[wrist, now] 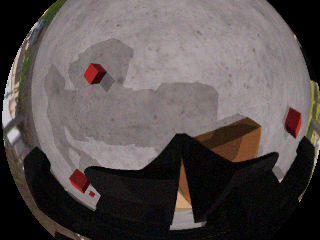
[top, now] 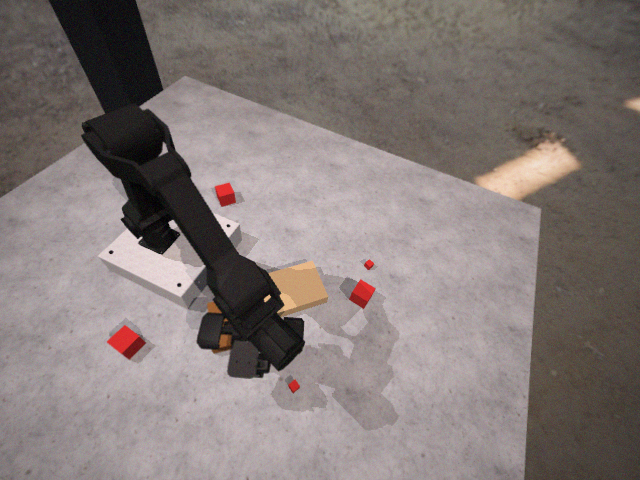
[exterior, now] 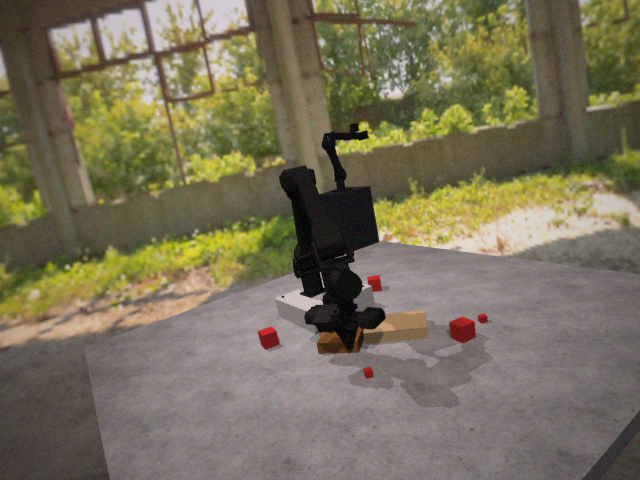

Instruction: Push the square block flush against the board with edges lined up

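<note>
Now: gripper tip 140 mm to the right of the tan board. Also, from my gripper tip: orange-brown square block (70 mm behind, 30 mm to the left).
</note>
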